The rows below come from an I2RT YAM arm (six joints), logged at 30 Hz.
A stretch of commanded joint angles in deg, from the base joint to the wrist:
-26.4, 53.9, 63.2, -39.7, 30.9, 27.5
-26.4, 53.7, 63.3, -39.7, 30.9, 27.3
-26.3, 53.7, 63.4, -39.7, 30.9, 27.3
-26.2, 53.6, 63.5, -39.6, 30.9, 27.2
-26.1, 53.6, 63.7, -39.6, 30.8, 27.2
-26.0, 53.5, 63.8, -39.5, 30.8, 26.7
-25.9, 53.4, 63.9, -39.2, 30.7, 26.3
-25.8, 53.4, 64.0, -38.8, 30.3, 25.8
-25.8, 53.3, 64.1, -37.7, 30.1, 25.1
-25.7, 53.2, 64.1, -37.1, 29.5, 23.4
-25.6, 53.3, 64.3, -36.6, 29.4, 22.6
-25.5, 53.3, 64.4, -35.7, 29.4, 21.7
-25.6, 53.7, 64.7, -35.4, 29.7, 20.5
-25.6, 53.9, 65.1, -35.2, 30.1, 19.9
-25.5, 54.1, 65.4, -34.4, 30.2, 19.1
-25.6, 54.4, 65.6, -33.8, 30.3, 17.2
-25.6, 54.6, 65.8, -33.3, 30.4, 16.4
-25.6, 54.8, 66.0, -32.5, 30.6, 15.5
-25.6, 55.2, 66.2, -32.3, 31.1, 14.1
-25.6, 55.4, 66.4, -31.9, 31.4, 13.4
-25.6, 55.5, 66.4, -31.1, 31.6, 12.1
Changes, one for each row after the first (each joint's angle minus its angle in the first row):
0.0, -0.2, 0.1, 0.0, 0.0, -0.2
0.1, -0.2, 0.2, 0.0, 0.0, -0.2
0.2, -0.3, 0.3, 0.1, 0.0, -0.3
0.3, -0.3, 0.5, 0.1, -0.1, -0.3
0.4, -0.4, 0.6, 0.2, -0.1, -0.8
0.5, -0.5, 0.7, 0.5, -0.2, -1.2
0.6, -0.5, 0.8, 0.9, -0.6, -1.7
0.6, -0.6, 0.9, 2.0, -0.8, -2.4
0.7, -0.7, 0.9, 2.6, -1.4, -4.1
0.8, -0.6, 1.1, 3.1, -1.5, -4.9
0.9, -0.6, 1.2, 4.0, -1.5, -5.8
0.8, -0.2, 1.5, 4.3, -1.2, -7.0
0.8, 0.0, 1.9, 4.5, -0.8, -7.6
0.9, 0.2, 2.2, 5.3, -0.7, -8.4
0.8, 0.5, 2.4, 5.9, -0.6, -10.3
0.8, 0.7, 2.6, 6.4, -0.5, -11.1
0.8, 0.9, 2.8, 7.2, -0.3, -12.0
0.8, 1.3, 3.0, 7.4, 0.2, -13.4
0.8, 1.5, 3.2, 7.8, 0.5, -14.1
0.8, 1.6, 3.2, 8.6, 0.7, -15.4

